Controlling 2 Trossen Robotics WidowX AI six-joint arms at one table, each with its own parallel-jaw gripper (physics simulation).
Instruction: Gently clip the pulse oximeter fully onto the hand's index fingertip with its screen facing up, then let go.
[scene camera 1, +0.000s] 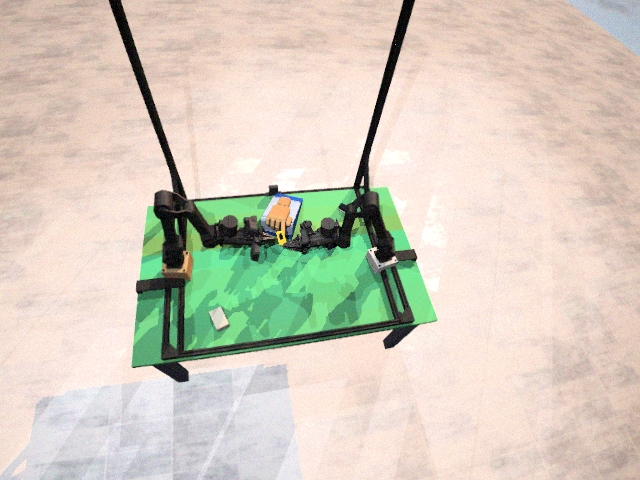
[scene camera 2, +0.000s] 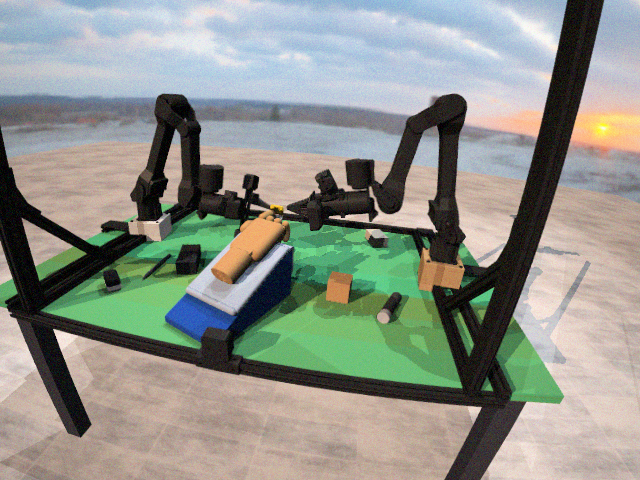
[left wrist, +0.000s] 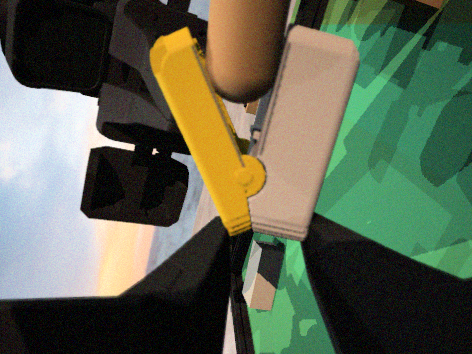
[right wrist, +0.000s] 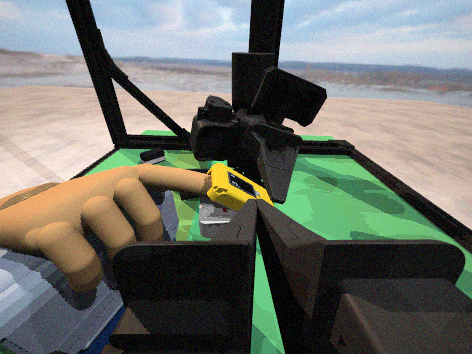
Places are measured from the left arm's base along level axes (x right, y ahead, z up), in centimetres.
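Pixels of known places: left gripper, between the fingertips: (scene camera 1: 283, 245) (scene camera 2: 277, 215) (left wrist: 264, 227) (right wrist: 271, 212); right gripper, between the fingertips: (scene camera 1: 275, 238) (scene camera 2: 287, 207) (left wrist: 182, 124) (right wrist: 254, 205); left arm's base, origin of its link: (scene camera 1: 383, 255) (scene camera 2: 149, 217); right arm's base, origin of its link: (scene camera 1: 175, 261) (scene camera 2: 442, 257).
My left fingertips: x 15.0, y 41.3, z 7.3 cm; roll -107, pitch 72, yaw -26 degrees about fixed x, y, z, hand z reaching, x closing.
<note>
For each thing: its top centre in the pictures, then the offset to it from my left fingertips. "spot": a spot on its surface instead.
- pale pulse oximeter, centre of its top: (left wrist: 136, 91) (right wrist: 234, 165) (scene camera 2: 276, 202) (scene camera 1: 281, 233) dx +3.3, dy -0.3, dz +4.6 cm
- blue wedge, a spot on its surface: (scene camera 2: 268, 289) spot: dx +24.0, dy -0.7, dz -7.7 cm
- orange cube, centre of its top: (scene camera 2: 340, 277) dx +17.4, dy +15.1, dz -8.2 cm
- dark cylinder, centre of its top: (scene camera 2: 391, 301) dx +23.4, dy +25.8, dz -10.4 cm
- black box, centre of its top: (scene camera 2: 188, 252) dx +4.3, dy -23.0, dz -9.7 cm
- pen, centre of its top: (scene camera 2: 156, 264) dx +7.0, dy -31.1, dz -12.2 cm
- small dark block, centre of its top: (scene camera 2: 110, 274) (right wrist: 151, 151) dx +17.0, dy -38.1, dz -9.9 cm
- pale block, centre of its top: (left wrist: 251, 272) (scene camera 2: 377, 233) (scene camera 1: 218, 317) dx -16.6, dy +32.3, dz -10.2 cm
The yellow and pale pulse oximeter (scene camera 1: 281, 237) (scene camera 2: 276, 208) (left wrist: 200, 125) (right wrist: 232, 187) has its jaws spread in a V. Its dark screen faces up in the right wrist view. The tan hand (scene camera 1: 280, 209) (scene camera 2: 258, 237) (right wrist: 90, 200) points its index finger (left wrist: 245, 55) (right wrist: 172, 181) between the jaws; the rounded tip stops short of the hinge in the left wrist view. My left gripper (left wrist: 264, 227) is shut on the oximeter's hinge end. My right gripper (right wrist: 254, 205) is shut and empty, its tips close to the oximeter's yellow side; contact is unclear.
The hand lies on a blue wedge (scene camera 2: 268, 289) with a pale top. An orange cube (scene camera 2: 339, 287), a dark cylinder (scene camera 2: 388, 307), a black box (scene camera 2: 188, 259), a pen (scene camera 2: 156, 266) and a small dark block (scene camera 2: 111, 280) lie around it. A pale block (scene camera 1: 218, 318) (scene camera 2: 377, 237) lies farther off.
</note>
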